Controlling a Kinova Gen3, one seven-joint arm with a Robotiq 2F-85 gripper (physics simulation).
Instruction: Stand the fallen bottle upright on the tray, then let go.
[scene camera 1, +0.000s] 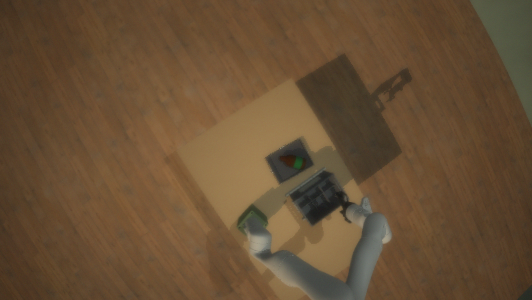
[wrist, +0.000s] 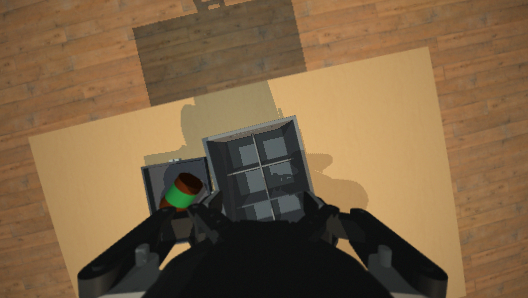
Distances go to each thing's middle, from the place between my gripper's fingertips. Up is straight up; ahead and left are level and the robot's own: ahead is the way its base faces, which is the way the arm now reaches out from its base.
The bottle (wrist: 185, 188) lies 70 mm behind my hand, 250 mm to the left of it and 260 mm below it. From my hand the other things lie so: dark grey tray (scene camera 1: 282, 171) (100 mm behind, 260 mm to the left, 300 mm below).
